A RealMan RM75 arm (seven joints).
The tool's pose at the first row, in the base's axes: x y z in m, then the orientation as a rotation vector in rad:
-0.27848 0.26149 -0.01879 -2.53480 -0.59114 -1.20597
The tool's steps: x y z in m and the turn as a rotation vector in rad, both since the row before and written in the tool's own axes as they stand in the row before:
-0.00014 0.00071 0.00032 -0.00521 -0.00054 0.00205
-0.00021 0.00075 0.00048 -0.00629 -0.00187 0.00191
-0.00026 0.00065 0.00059 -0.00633 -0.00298 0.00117
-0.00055 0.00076 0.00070 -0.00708 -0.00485 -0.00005
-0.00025 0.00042 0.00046 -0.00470 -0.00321 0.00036
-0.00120 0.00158 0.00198 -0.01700 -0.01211 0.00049
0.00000 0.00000 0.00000 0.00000 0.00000 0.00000
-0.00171 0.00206 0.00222 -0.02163 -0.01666 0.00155
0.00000 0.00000 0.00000 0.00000 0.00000 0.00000
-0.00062 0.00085 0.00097 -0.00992 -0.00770 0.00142
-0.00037 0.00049 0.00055 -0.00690 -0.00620 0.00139
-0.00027 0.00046 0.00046 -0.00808 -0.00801 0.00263
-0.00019 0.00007 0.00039 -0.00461 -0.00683 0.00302
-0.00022 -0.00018 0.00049 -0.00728 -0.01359 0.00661
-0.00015 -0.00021 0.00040 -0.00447 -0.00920 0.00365
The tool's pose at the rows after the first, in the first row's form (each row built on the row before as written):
-0.27801 0.26096 -0.01915 -2.53949 -0.58614 -1.20772
-0.27746 0.26044 -0.01966 -2.54606 -0.58111 -1.20855
-0.27691 0.26004 -0.02027 -2.55350 -0.57729 -1.20831
-0.27641 0.25951 -0.02118 -2.56297 -0.57516 -1.20663
-0.27605 0.25925 -0.02169 -2.56924 -0.57320 -1.20539
-0.27470 0.25830 -0.02395 -2.59231 -0.56725 -1.20044
-0.27470 0.25830 -0.02395 -2.59231 -0.56725 -1.20044
-0.27330 0.25682 -0.02677 -2.62255 -0.55849 -1.19207
-0.27330 0.25682 -0.02677 -2.62255 -0.55849 -1.19207
-0.27266 0.25622 -0.02790 -2.63643 -0.55344 -1.18785
-0.27231 0.25586 -0.02855 -2.64669 -0.54949 -1.18370
-0.27198 0.25552 -0.02907 -2.65920 -0.54356 -1.17756
-0.27181 0.25553 -0.02947 -2.66791 -0.53841 -1.17075
-0.27169 0.25579 -0.02996 -2.68356 -0.52811 -1.15584
-0.27160 0.25606 -0.03034 -2.69374 -0.52245 -1.14562

